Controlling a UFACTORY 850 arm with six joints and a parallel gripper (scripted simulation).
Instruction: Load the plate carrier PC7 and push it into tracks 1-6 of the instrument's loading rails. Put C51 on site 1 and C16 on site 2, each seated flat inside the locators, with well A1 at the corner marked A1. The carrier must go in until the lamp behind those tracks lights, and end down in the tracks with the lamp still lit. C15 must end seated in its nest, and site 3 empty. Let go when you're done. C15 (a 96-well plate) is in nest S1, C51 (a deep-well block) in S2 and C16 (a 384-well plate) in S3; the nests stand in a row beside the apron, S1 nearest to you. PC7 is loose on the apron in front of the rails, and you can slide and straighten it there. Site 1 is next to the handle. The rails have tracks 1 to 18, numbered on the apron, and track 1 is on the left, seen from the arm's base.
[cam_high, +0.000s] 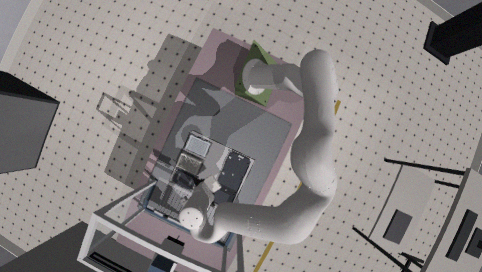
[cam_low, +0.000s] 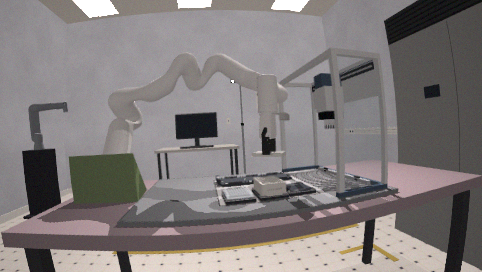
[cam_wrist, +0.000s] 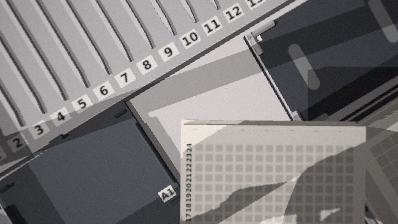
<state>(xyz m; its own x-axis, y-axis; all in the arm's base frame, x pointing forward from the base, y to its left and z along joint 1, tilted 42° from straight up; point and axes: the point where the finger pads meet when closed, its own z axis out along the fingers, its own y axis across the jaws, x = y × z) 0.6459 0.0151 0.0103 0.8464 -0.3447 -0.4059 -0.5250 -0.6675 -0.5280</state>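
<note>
My hand is 50 mm past the dark carrier PC7, 110 mm to the right of it and 120 mm above it. From my hand the other things lie so: nest S3: 60 mm ahead, 140 mm to the right, 130 mm below; pipetting head: 290 mm ahead, 20 mm to the right, 210 mm above; nest S2: 50 mm behind, 150 mm to the right, 130 mm below.
</note>
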